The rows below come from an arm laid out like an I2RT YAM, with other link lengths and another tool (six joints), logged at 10 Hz.
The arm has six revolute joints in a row. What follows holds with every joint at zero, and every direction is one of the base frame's. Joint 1 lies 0.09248 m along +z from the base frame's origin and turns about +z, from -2.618 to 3.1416 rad. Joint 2 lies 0.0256 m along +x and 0.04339 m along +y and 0.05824 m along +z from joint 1 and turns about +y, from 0 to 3.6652 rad. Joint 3 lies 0.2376 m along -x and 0.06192 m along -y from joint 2 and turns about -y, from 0 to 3.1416 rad. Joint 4 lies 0.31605 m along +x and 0.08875 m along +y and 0.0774 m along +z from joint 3 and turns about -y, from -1.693 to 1.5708 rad. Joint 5 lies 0.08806 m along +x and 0.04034 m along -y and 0.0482 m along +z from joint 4 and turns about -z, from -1.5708 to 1.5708 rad. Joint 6 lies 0.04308 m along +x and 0.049 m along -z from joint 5 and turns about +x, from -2.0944 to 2.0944 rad. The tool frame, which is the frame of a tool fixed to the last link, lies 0.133 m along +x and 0.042 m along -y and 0.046 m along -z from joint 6; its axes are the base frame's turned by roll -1.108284, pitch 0.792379 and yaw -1.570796 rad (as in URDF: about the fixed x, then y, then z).
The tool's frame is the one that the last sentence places.
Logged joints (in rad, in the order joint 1, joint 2, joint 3, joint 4, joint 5, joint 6), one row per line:
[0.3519, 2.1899, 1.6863, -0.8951, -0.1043, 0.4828]
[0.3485, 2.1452, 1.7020, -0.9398, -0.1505, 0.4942]
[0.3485, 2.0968, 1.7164, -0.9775, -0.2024, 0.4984]
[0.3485, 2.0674, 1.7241, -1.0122, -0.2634, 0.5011]
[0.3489, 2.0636, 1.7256, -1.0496, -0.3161, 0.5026]
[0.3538, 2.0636, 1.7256, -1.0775, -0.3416, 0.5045]
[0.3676, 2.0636, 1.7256, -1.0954, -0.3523, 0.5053]
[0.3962, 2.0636, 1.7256, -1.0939, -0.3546, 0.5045]
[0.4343, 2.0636, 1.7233, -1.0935, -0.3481, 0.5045]
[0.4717, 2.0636, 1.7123, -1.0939, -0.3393, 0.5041]
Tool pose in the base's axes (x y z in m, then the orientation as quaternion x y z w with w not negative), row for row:
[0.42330, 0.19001, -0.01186, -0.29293, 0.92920, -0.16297, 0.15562]
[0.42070, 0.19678, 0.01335, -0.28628, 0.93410, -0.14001, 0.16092]
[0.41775, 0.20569, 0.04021, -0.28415, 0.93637, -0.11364, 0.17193]
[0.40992, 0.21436, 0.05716, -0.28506, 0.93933, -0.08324, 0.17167]
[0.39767, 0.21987, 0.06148, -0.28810, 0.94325, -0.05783, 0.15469]
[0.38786, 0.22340, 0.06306, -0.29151, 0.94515, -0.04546, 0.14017]
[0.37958, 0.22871, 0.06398, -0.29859, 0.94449, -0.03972, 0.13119]
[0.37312, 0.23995, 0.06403, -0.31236, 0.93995, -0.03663, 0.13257]
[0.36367, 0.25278, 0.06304, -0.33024, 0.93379, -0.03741, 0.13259]
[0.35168, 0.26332, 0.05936, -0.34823, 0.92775, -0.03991, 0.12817]
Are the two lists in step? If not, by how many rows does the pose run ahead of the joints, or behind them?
They are in step.
